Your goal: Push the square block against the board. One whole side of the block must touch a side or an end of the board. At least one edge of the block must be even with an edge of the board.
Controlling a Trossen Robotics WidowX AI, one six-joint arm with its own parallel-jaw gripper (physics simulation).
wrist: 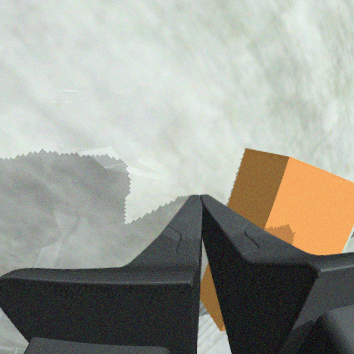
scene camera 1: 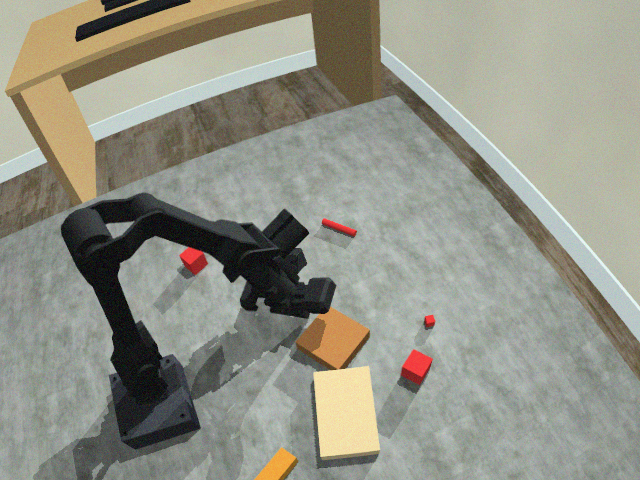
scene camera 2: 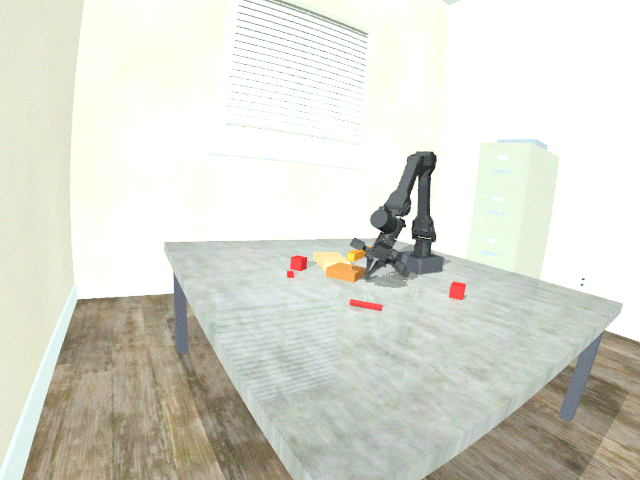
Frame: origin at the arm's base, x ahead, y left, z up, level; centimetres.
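Seen in the pictures: gripper, between the fingertips: (wrist: pixel 198 202) (scene camera 1: pixel 307 316) (scene camera 2: pixel 364 279); arm's base, origin of its link: (scene camera 1: pixel 150 386) (scene camera 2: pixel 421 255).
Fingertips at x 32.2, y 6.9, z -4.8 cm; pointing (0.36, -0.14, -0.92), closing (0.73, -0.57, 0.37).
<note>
Pixels of each thing's middle, then the offset from my fingertips to it.
- square block, middle of its body: (wrist: pixel 289 240) (scene camera 1: pixel 333 339) (scene camera 2: pixel 346 271) dx +2.7, dy -7.0, dz +0.6 cm
- board, middle of its body: (scene camera 1: pixel 345 412) (scene camera 2: pixel 331 260) dx -0.3, dy -21.5, dz +0.6 cm
- tiny red cube, middle of its body: (scene camera 1: pixel 429 321) (scene camera 2: pixel 290 274) dx +21.1, dy -10.2, dz +0.0 cm
- red rod, middle of its body: (scene camera 1: pixel 339 227) (scene camera 2: pixel 365 305) dx +13.5, dy +18.7, dz -0.1 cm
- orange-yellow bar, middle of its body: (scene camera 2: pixel 360 253) dx -20.8, dy -31.6, dz +0.7 cm
The square block (scene camera 1: pixel 334 338) (scene camera 2: pixel 343 271) (wrist: pixel 312 205) is orange and lies flat, turned at an angle to the board. The board (scene camera 1: pixel 346 412) (scene camera 2: pixel 329 259) is pale yellow and rectangular. In scene camera 1 the block's lowest corner is at or very near the board's upper end, and its sides are not parallel to that end. Whether they touch cannot be told. My gripper (scene camera 2: pixel 367 279) (wrist: pixel 198 202) is shut and empty, with its tips low beside the block, on the side toward the arm's base. In the wrist view the fingers hide part of the block.
A red cube (scene camera 1: pixel 416 366) (scene camera 2: pixel 298 262) and a tiny red cube (scene camera 1: pixel 429 320) (scene camera 2: pixel 290 274) lie right of the board and block in scene camera 1. Another red cube (scene camera 1: pixel 193 260) (scene camera 2: pixel 456 290), a red rod (scene camera 1: pixel 339 227) (scene camera 2: pixel 366 304) and an orange-yellow bar (scene camera 1: pixel 277 466) (scene camera 2: pixel 356 255) lie farther off.
</note>
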